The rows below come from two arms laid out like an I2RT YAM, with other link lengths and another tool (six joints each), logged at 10 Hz.
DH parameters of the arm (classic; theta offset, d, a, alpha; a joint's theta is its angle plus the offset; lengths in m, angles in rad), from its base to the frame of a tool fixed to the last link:
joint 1: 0 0.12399 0.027 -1.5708
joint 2: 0 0 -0.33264 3.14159
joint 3: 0.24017 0 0.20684 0
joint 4: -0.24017 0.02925 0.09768 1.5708
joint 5: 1.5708 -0.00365 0 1.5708
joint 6: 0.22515 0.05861 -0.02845 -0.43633
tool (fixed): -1.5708 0.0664 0 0
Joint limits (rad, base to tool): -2.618..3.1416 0..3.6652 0..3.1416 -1.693..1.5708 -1.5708..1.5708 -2.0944..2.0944
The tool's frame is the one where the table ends.
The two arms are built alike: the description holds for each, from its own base.
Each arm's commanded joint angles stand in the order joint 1, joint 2, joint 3, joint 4, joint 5, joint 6.
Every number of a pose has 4 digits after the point. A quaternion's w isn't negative.
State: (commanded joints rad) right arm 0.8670 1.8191 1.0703 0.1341 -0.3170 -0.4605; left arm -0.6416 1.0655 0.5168 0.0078 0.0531 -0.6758
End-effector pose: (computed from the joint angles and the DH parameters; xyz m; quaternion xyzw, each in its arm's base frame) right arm 0.2626 0.3524 0.2033 -0.7761 -0.5680 -0.2256 0.1550; left arm 0.1722 -0.1564 0.2114 0.9328 -0.1533 0.2118 0.2481
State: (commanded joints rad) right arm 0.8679 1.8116 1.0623 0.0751 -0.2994 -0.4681; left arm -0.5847 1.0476 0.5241 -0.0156 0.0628 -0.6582
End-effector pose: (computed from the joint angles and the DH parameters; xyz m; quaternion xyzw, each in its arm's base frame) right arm 0.2571 0.3433 0.1944 -0.7853 -0.5686 -0.2013 0.1399; left arm 0.1779 -0.1450 0.2139 0.9356 -0.1365 0.2200 0.2402
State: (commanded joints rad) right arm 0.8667 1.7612 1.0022 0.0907 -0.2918 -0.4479; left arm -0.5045 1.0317 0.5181 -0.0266 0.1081 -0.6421
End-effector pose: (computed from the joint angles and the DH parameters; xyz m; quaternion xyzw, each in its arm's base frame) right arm 0.2473 0.3306 0.1973 -0.7910 -0.5598 -0.2015 0.1429; left arm 0.1833 -0.1326 0.2131 0.9372 -0.1196 0.2223 0.2407
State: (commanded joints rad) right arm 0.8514 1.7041 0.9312 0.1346 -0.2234 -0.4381; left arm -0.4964 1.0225 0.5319 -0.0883 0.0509 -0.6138
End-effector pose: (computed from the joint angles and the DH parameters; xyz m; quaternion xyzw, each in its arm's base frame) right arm 0.2492 0.3124 0.2004 -0.8070 -0.5327 -0.2236 0.1223; left arm 0.1820 -0.1209 0.2101 0.9475 -0.1065 0.2205 0.2058
